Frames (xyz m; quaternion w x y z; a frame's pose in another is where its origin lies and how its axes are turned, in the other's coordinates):
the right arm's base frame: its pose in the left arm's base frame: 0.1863 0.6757 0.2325 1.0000 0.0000 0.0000 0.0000
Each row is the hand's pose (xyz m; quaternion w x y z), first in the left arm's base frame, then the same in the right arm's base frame.
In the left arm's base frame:
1: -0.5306 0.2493 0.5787 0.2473 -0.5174 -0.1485 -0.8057
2: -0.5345 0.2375 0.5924 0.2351 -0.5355 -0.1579 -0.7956
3: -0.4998 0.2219 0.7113 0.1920 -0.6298 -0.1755 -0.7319
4: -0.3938 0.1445 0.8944 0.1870 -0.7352 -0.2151 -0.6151
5: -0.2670 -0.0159 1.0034 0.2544 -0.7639 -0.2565 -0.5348
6: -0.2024 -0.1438 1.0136 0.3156 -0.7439 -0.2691 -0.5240
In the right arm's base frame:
1: -0.7169 -0.4264 0.3462 0.2473 -0.5174 -0.1485 -0.8057
2: -0.7208 -0.4382 0.3599 0.2351 -0.5355 -0.1579 -0.7956
3: -0.6861 -0.4538 0.4788 0.1920 -0.6298 -0.1755 -0.7319
4: -0.5801 -0.5312 0.6619 0.1870 -0.7352 -0.2151 -0.6151
5: -0.4533 -0.6916 0.7709 0.2544 -0.7639 -0.2565 -0.5348
6: -0.3887 -0.8195 0.7811 0.3156 -0.7439 -0.2691 -0.5240

